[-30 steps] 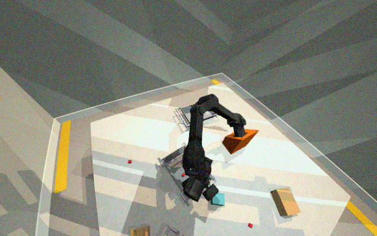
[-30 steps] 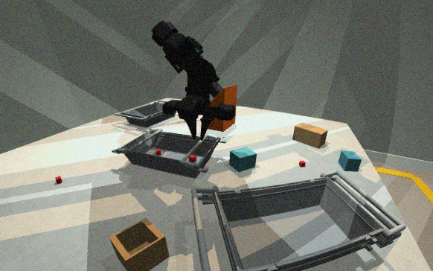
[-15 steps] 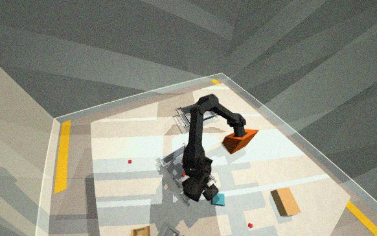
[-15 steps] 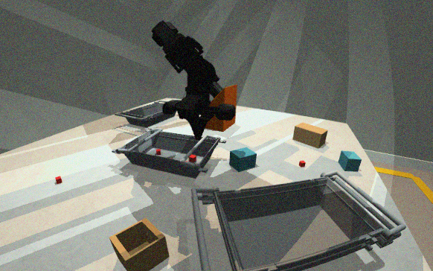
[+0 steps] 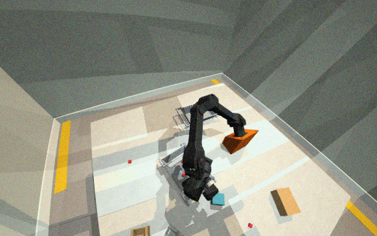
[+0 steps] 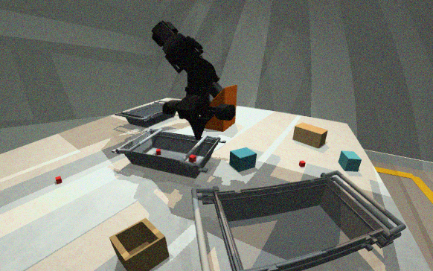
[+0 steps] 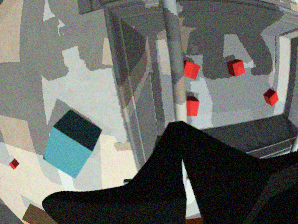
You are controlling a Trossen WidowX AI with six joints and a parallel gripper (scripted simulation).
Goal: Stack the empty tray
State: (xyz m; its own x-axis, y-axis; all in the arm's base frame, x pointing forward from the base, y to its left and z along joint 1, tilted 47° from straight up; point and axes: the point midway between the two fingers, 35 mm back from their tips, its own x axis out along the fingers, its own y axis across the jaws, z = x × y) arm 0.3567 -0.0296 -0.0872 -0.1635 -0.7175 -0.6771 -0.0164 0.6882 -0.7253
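My gripper tip is 390 mm to the left of the tray, 350 mm past it and 40 mm above it.
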